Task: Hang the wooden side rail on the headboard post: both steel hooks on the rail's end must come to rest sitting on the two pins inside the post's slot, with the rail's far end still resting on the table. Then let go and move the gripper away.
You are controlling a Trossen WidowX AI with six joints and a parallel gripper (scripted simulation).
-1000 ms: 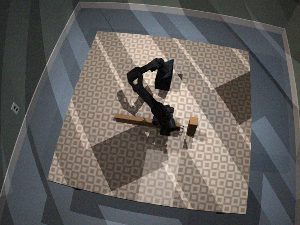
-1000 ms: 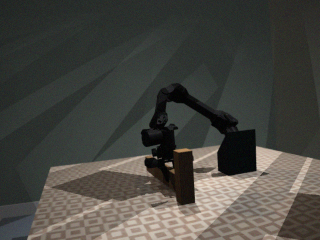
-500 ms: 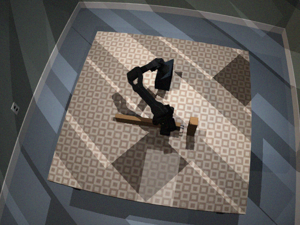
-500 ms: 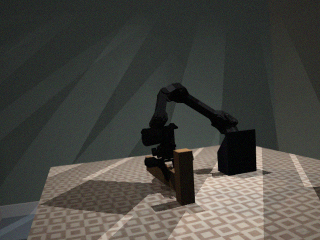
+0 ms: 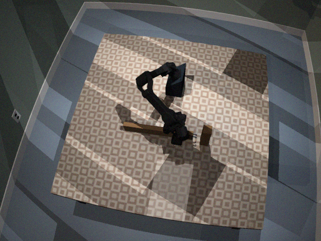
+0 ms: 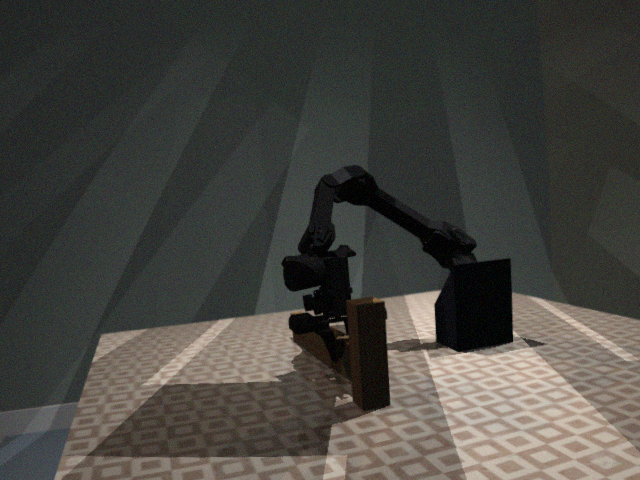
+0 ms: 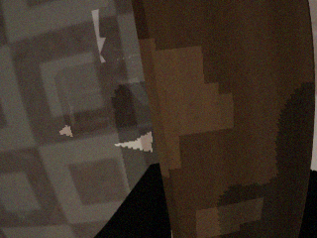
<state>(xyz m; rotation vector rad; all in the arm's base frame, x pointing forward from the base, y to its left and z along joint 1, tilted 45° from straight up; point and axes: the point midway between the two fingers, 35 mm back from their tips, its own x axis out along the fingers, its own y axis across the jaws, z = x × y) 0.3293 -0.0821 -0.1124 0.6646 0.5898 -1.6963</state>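
Right now the headboard post is 16 cm to the left of my gripper tip, 6 cm above it and 2 cm ahead of it.
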